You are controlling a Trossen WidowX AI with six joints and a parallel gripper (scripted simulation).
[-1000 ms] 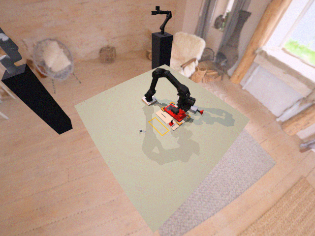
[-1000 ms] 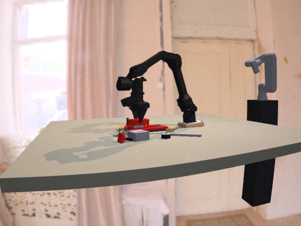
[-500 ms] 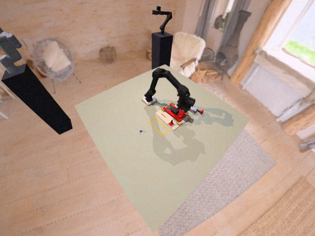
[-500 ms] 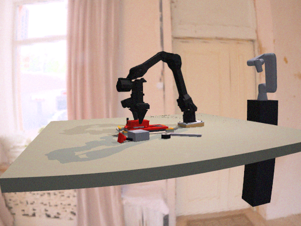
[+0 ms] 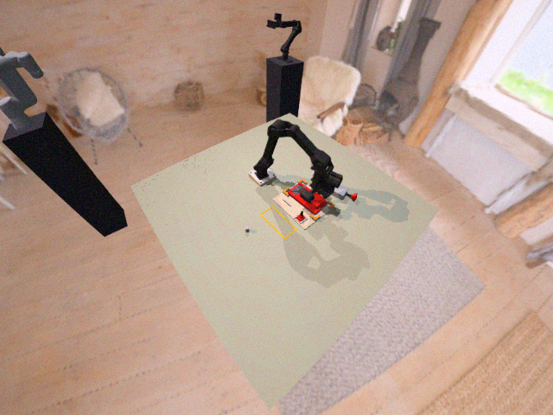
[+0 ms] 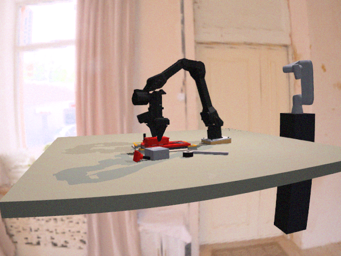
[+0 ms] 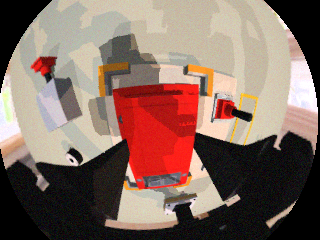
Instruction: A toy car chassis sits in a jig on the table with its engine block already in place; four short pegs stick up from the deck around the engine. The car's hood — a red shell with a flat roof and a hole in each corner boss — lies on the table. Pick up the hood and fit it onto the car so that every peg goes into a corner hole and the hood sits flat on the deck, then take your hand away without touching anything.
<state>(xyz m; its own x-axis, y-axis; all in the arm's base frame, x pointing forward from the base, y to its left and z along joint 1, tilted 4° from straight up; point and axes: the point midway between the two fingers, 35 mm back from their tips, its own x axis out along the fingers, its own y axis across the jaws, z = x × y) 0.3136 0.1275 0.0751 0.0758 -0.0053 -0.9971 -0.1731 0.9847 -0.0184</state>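
Right now the red hood is right at my gripper tip. Round my gripper tip: black ring 18 cm to the left, 10 cm behind, 3 cm below; grey box 18 cm to the left, 2 cm below, 2 cm ahead; grey engine block 2 cm below.
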